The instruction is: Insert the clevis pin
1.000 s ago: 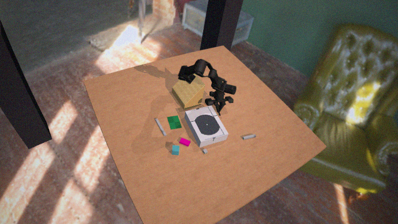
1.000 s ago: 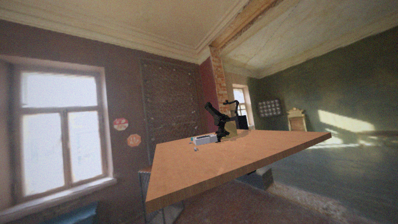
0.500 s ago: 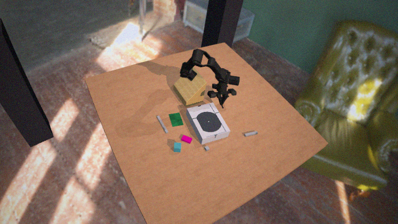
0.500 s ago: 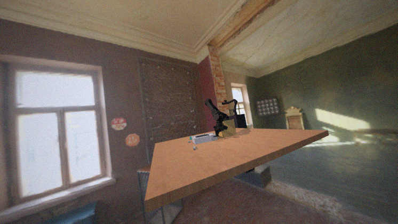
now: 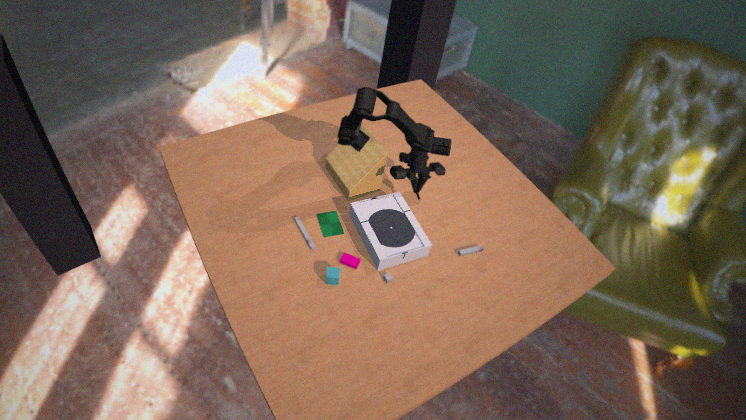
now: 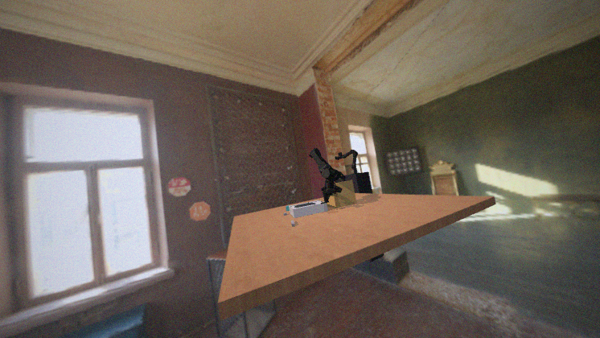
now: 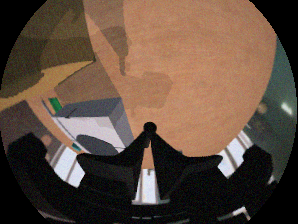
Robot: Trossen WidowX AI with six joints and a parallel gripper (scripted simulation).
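Right now the dark grey disc is 70 mm ahead of my gripper tip, 170 mm to the right of it and 10 mm below it. From my gripper tip the other things lie so: dark clevis pin (10 mm ahead); then green tile (80 mm behind, 310 mm to the right, 70 mm below); then rimmed tray (60 mm ahead, 160 mm to the right, 20 mm below).
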